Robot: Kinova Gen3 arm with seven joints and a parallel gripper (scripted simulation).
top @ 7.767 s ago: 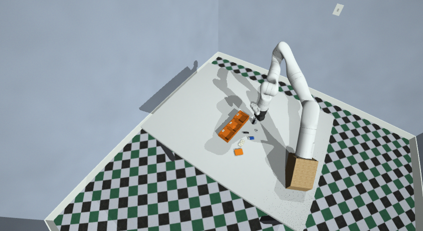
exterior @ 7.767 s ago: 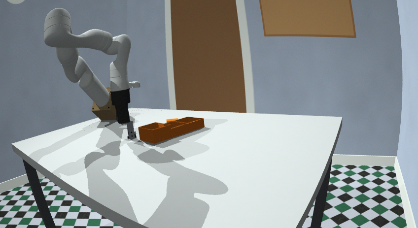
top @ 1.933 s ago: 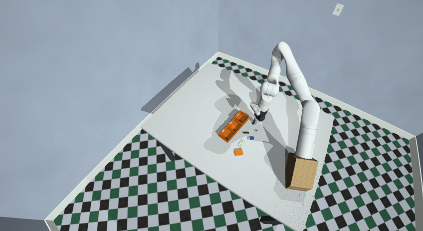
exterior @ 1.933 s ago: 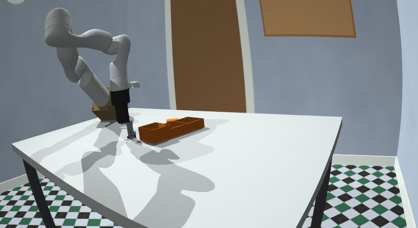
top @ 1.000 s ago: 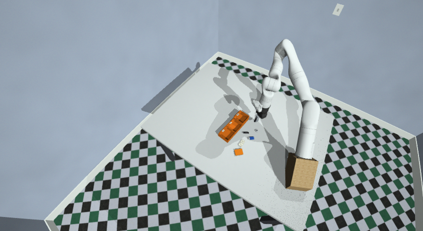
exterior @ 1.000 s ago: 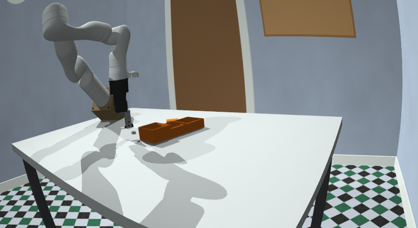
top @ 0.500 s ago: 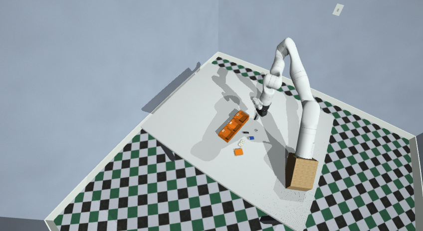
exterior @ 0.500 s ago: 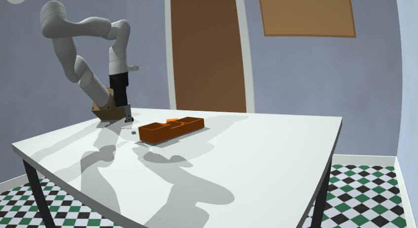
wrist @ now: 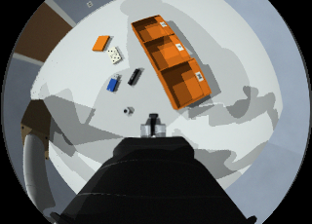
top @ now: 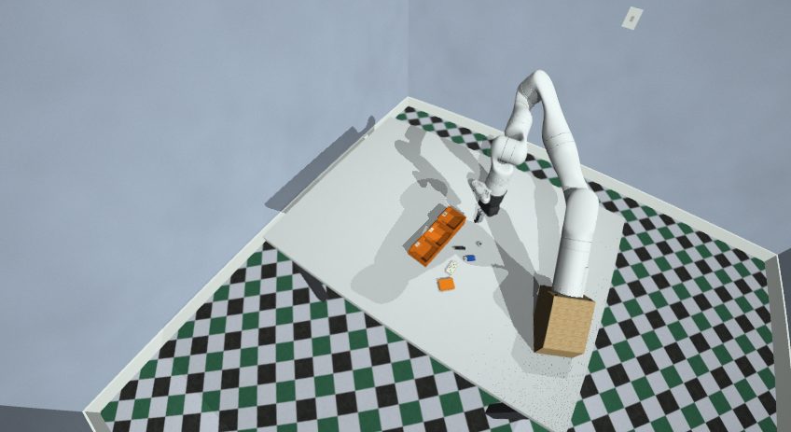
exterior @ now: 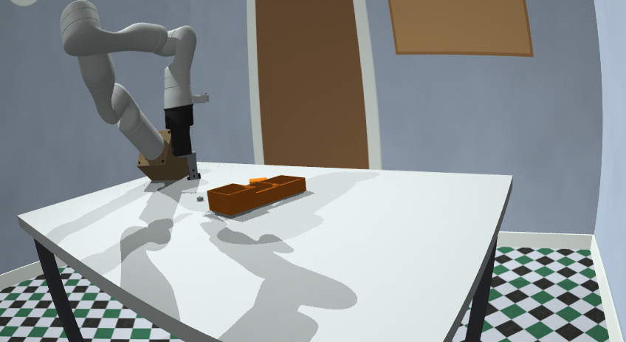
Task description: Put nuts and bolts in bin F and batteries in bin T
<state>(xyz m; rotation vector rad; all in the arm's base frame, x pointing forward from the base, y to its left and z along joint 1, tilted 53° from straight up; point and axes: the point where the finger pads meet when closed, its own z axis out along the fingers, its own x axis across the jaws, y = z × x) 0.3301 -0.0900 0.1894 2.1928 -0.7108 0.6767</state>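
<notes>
Now: the orange bin 13 cm ahead of my hand, 9 cm to the left of it and 6 cm below it. The rest, counted from my hand: bolt (1 cm below); grey nut (8 cm below, 6 cm to the left, 3 cm behind); black cylinder (10 cm to the left, 8 cm below, 4 cm ahead).
</notes>
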